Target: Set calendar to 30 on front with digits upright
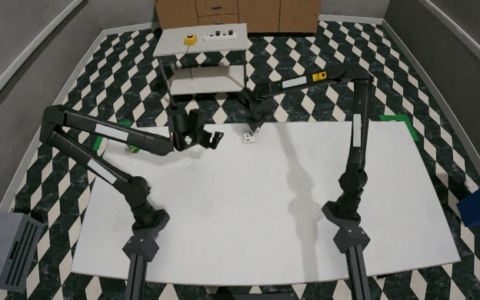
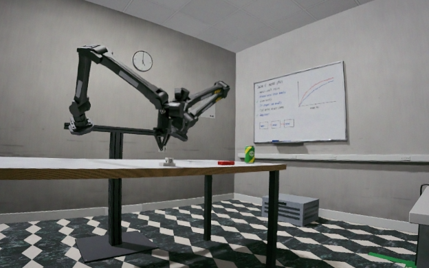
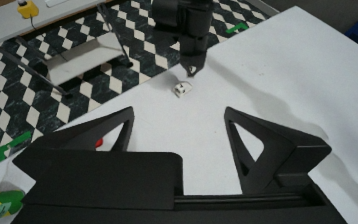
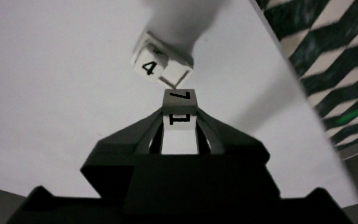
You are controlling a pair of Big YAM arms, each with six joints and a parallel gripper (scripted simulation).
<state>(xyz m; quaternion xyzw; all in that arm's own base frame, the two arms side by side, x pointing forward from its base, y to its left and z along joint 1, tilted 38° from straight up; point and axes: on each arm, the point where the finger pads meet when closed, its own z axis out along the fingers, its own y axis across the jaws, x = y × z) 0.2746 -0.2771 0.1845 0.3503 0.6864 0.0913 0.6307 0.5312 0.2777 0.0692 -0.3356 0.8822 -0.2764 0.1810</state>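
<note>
The flat white tray lies 3 cm to the left of my right hand and 8 cm below it. The rest, counted from my right hand: flat red object 4 cm ahead, 41 cm to the left, 8 cm below.
</note>
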